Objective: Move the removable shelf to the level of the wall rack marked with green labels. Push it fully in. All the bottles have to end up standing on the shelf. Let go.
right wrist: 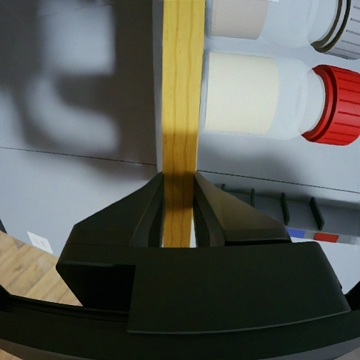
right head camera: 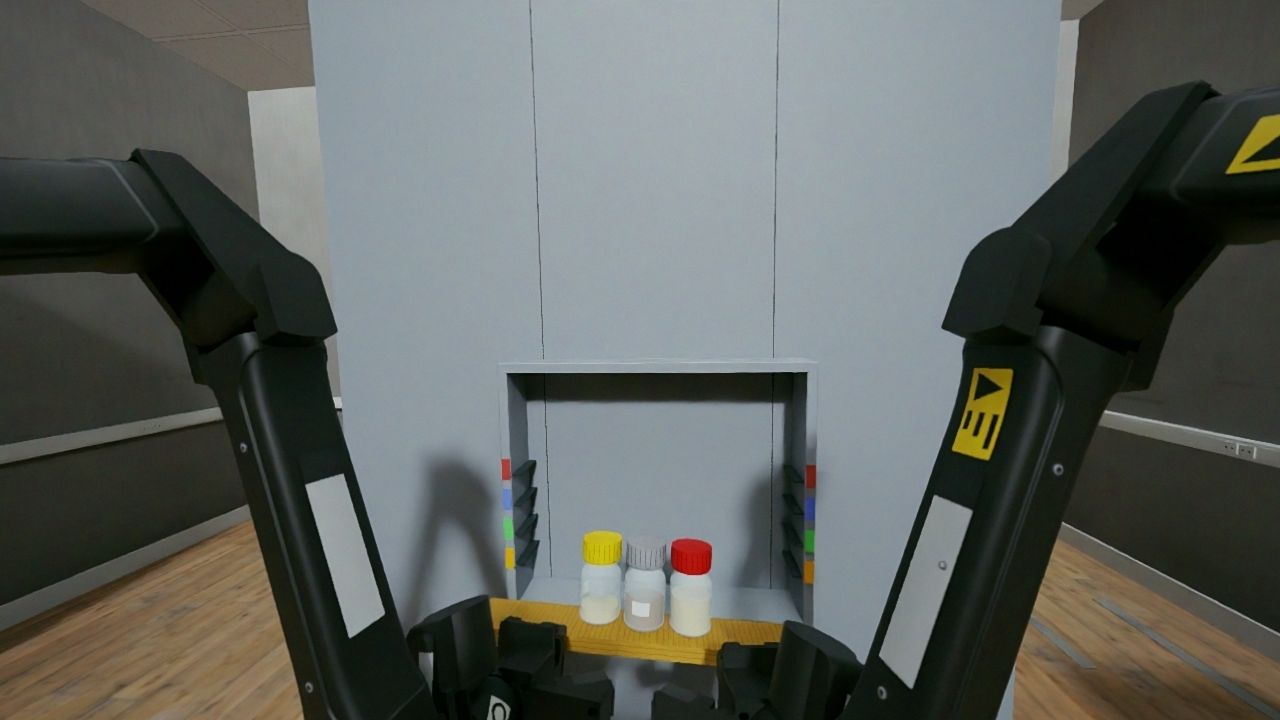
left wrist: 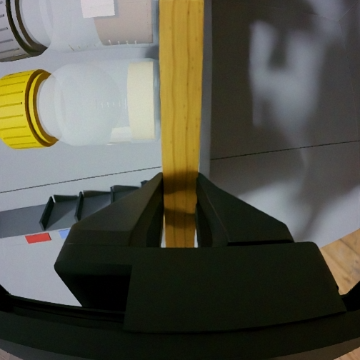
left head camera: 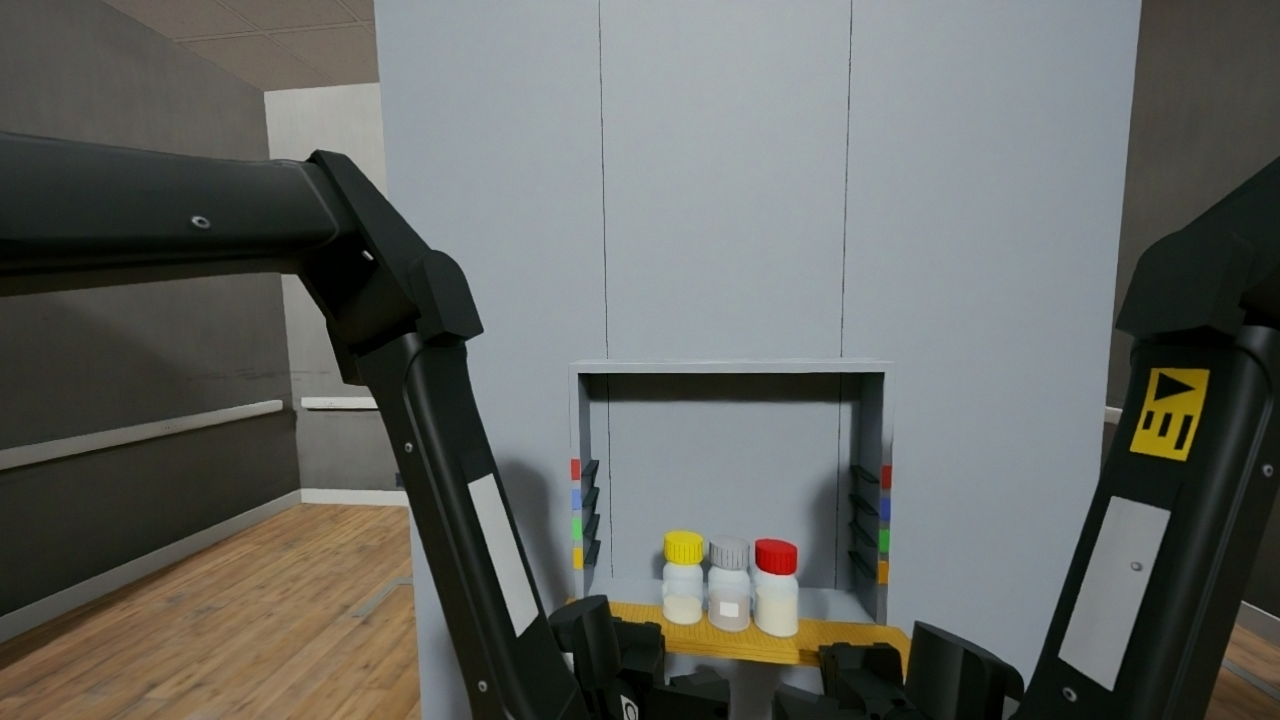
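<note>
The wooden shelf is held at the front of the wall rack, low in the picture; its exact height against the green labels cannot be told. The yellow-capped bottle, grey-capped bottle and red-capped bottle stand upright on it. My left gripper is shut on the shelf's left end, my right gripper on its right end.
Dark rails line both rack sides, beside red, blue, green and orange labels. The rack's side walls flank the opening. Pale wall panels rise behind and above it. Wooden floor shows at the left.
</note>
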